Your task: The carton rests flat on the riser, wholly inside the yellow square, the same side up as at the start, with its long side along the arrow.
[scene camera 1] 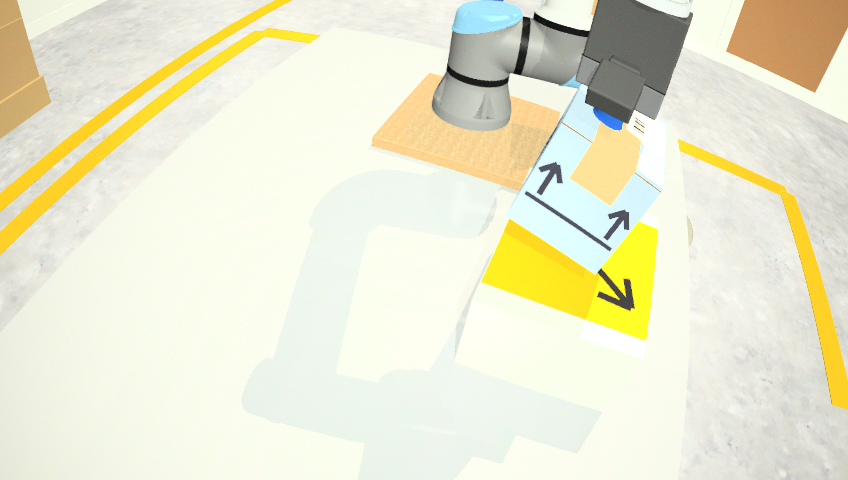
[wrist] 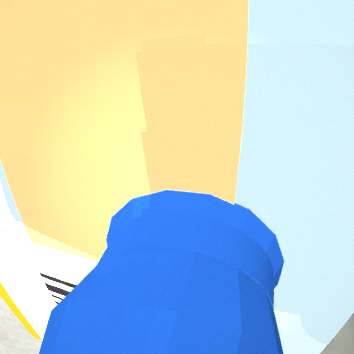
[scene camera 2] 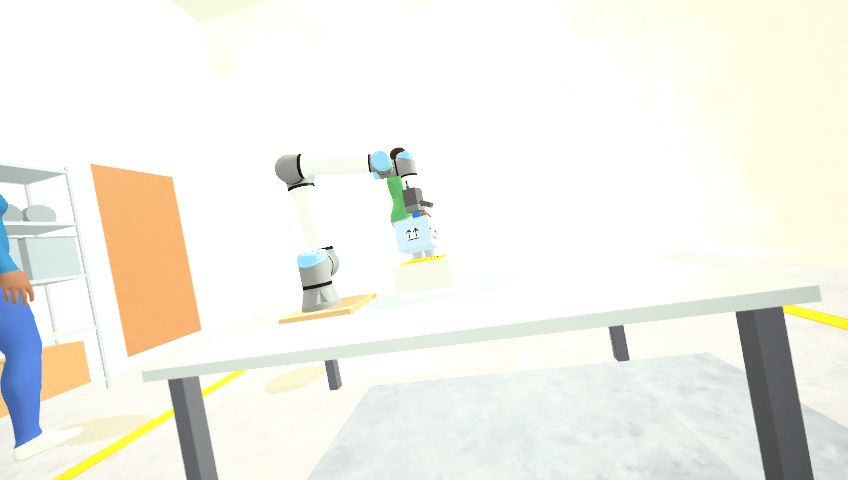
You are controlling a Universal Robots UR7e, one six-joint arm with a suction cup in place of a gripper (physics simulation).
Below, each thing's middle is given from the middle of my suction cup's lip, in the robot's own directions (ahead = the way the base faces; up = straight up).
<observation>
Right now the pale blue carton (scene camera 1: 590,185) is 80 mm below my suction cup and 10 mm behind it. The rest, counted from my suction cup: white riser (scene camera 1: 538,319) 250 mm below, 20 mm to the left, 10 mm behind.
</observation>
